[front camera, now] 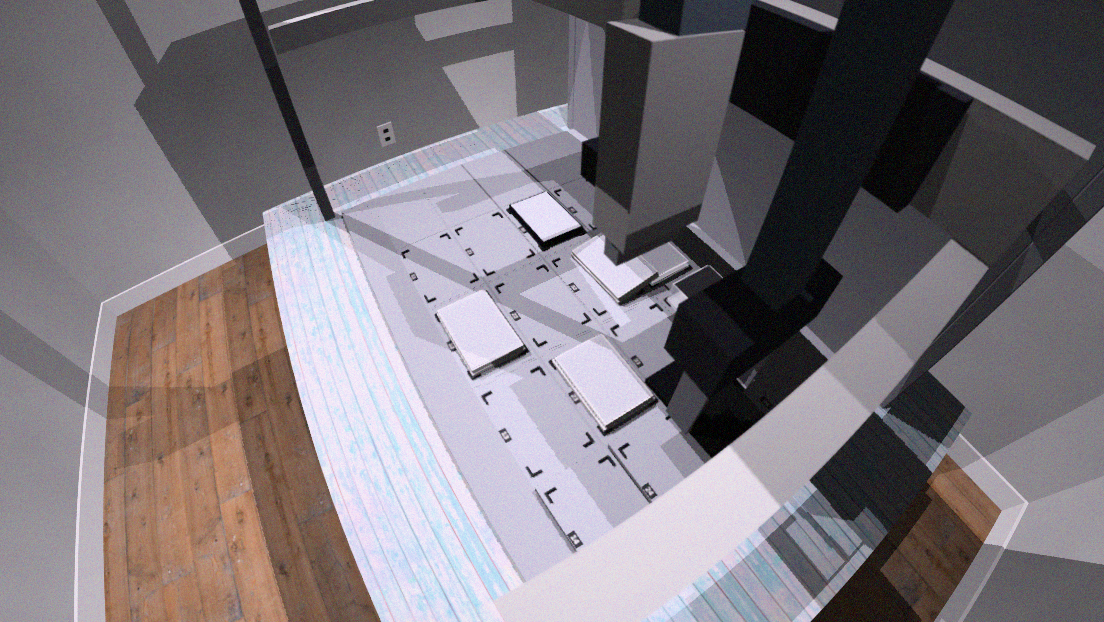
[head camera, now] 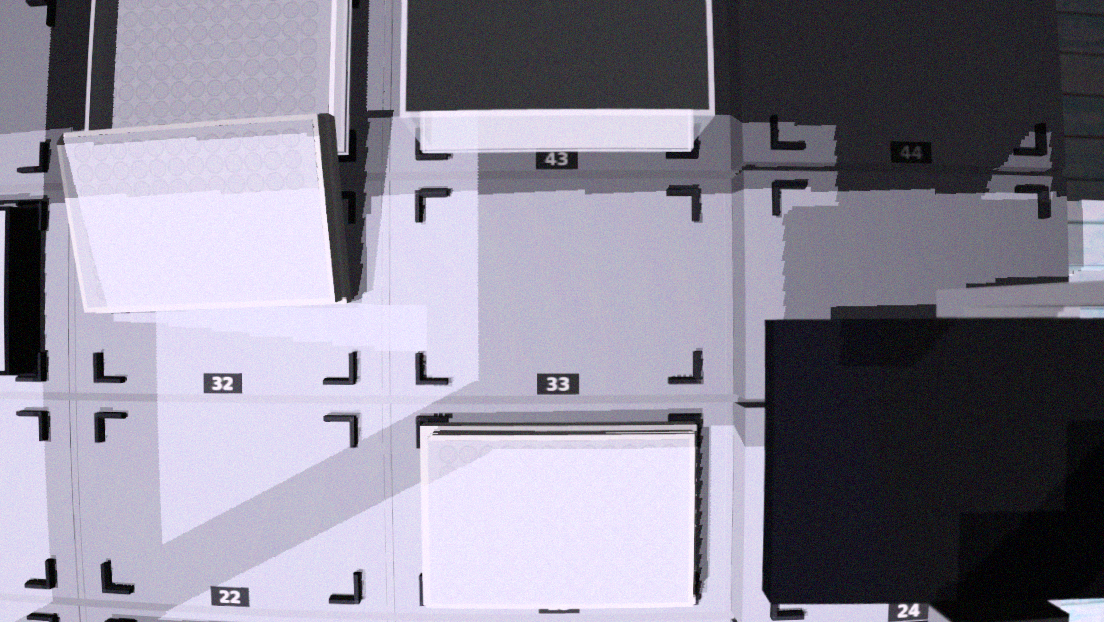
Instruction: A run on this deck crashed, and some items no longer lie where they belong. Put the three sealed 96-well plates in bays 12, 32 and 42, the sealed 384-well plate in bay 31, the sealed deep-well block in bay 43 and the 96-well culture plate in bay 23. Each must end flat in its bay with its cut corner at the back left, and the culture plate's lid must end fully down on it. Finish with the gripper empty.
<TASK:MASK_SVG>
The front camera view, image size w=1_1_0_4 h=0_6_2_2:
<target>gripper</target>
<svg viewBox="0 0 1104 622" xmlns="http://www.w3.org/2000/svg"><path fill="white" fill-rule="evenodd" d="M843 275L822 258L804 290L774 312L740 279L745 265L679 303L664 349L684 370L666 409L668 415L685 435L690 432L708 400L733 382L742 392L747 390L770 354L817 317L843 278Z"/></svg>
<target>black lid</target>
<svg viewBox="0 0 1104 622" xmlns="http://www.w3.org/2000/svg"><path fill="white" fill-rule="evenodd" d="M733 382L708 400L695 421L692 430L689 432L711 458L719 454L765 416ZM676 361L673 361L645 379L646 385L666 407L684 372Z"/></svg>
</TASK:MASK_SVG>
